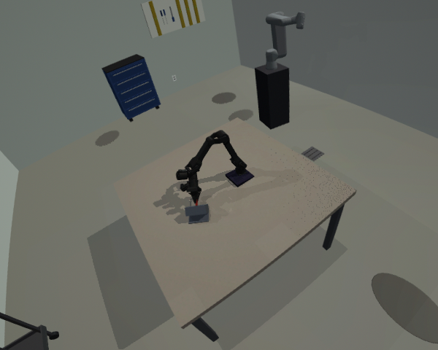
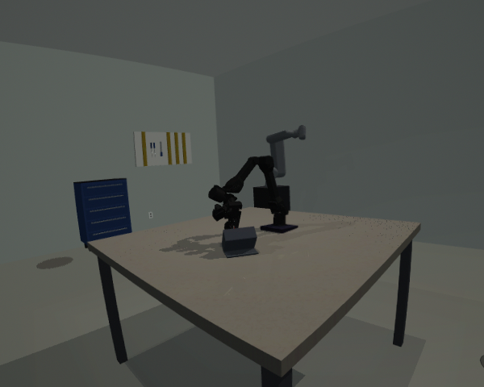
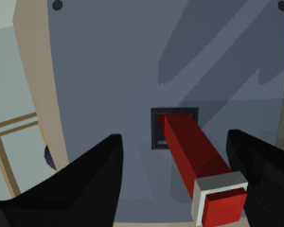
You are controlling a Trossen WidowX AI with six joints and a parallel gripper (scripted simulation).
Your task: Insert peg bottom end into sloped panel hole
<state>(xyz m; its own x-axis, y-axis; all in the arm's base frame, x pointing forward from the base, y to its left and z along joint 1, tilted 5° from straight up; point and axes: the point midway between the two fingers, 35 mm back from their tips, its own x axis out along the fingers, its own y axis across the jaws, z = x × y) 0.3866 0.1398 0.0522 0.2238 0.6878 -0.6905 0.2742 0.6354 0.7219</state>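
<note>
My gripper tip is now 1 cm past the red square peg and 2 cm to the left of it. The rest, counted from my gripper tip: grey sloped panel: 1 cm ahead, 3 cm to the left, 3 cm below.
</note>
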